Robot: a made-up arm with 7 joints. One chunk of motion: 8 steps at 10 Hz.
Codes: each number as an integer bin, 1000 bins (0 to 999) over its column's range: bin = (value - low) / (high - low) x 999, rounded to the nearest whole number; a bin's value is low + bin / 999 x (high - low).
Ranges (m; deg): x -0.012..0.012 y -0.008..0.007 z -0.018..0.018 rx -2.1..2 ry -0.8..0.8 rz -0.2..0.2
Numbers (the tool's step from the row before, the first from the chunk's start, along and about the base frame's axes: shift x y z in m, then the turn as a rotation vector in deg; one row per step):
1: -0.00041 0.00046 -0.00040 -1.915 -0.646 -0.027
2: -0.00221 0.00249 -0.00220 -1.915 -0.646 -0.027
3: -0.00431 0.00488 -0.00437 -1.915 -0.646 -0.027
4: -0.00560 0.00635 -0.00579 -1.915 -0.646 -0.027
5: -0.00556 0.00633 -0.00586 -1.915 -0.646 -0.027
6: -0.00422 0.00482 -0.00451 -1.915 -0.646 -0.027
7: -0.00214 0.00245 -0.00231 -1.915 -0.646 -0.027
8: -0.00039 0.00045 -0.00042 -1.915 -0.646 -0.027
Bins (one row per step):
1: 482 563 488 45 96 432
2: 408 699 438 45 96 432
3: 320 858 378 45 96 432
4: 266 956 339 45 96 432
5: 268 954 337 45 96 432
6: 324 854 374 45 96 432
7: 410 696 435 45 96 432
8: 483 563 488 45 96 432

